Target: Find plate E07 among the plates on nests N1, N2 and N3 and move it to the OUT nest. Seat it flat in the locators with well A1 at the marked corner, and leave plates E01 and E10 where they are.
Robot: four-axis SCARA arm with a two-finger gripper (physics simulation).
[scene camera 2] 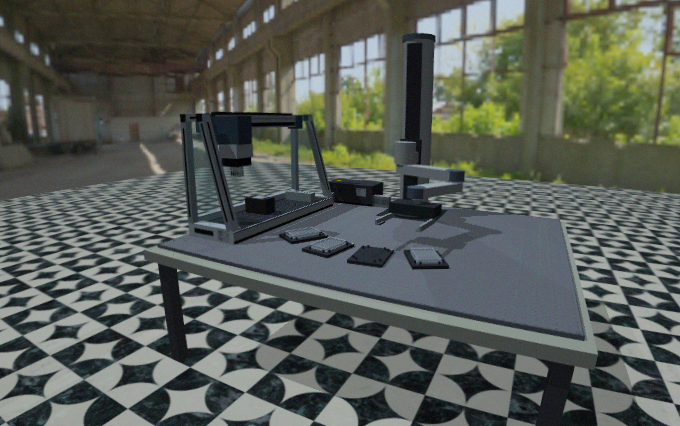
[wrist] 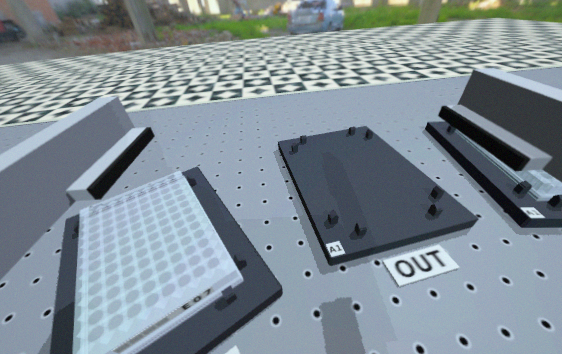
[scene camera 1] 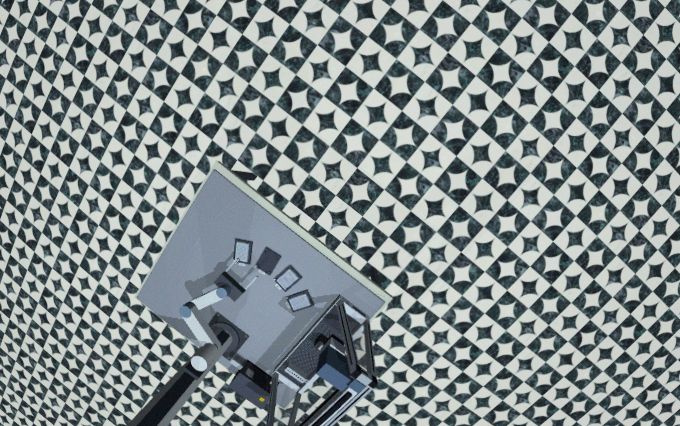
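Seen in the pictures: gripper, between the fingertips: (scene camera 2: 397, 225) (wrist: 294, 104) (scene camera 1: 247, 267); arm's base, origin of its link: (scene camera 1: 224, 335).
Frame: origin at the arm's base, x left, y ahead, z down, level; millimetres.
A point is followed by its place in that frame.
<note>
Plate E07 (scene camera 1: 243, 249) @[y 692, x 249, z -32 mm] (scene camera 2: 425, 254) @[y 681, x 250, z -39 mm] (wrist: 150, 260) @[y 649, x 237, z -39 mm], clear with round wells and its label readable in the wrist view, lies in a black nest beside OUT; that nest's name is out of view. The OUT nest (scene camera 1: 268, 260) @[y 737, x 71, z -24 mm] (scene camera 2: 370, 255) @[y 739, x 72, z -25 mm] (wrist: 370, 180) @[y 710, x 62, z -25 mm] is bare, with its A1 mark at the near left corner in the wrist view. Right of it, another plate (scene camera 1: 288, 277) @[y 735, x -105, z -38 mm] (scene camera 2: 328, 245) @[y 748, x -89, z -39 mm] (wrist: 542, 184) @[y 666, x -56, z -38 mm] is partly hidden by a finger; its label does not show. My gripper (scene camera 1: 247, 267) @[y 666, x 139, z -122 mm] (scene camera 2: 399, 225) @[y 666, x 139, z -122 mm] (wrist: 294, 104) @[y 666, x 139, z -122 mm] is open and empty, above the table, on the arm's side of the nests.
A further plate (scene camera 1: 299, 300) @[y 645, x -261, z -31 mm] (scene camera 2: 303, 233) @[y 661, x -251, z -38 mm] lies in the nest nearest the framed machine (scene camera 1: 321, 353) @[y 720, x -463, z -401 mm] (scene camera 2: 228, 200) @[y 829, x -484, z -181 mm]. A black box (scene camera 1: 250, 383) @[y -59, x -359, z -128 mm] (scene camera 2: 356, 191) @[y -32, x -343, z -90 mm] is near the arm's column (scene camera 2: 421, 100) @[y 64, x 38, z -581 mm]. The nests stand in an arc on the table (scene camera 1: 200, 225) @[y 620, x 593, z -13 mm] (scene camera 2: 501, 280) @[y 739, x 509, z -13 mm].
</note>
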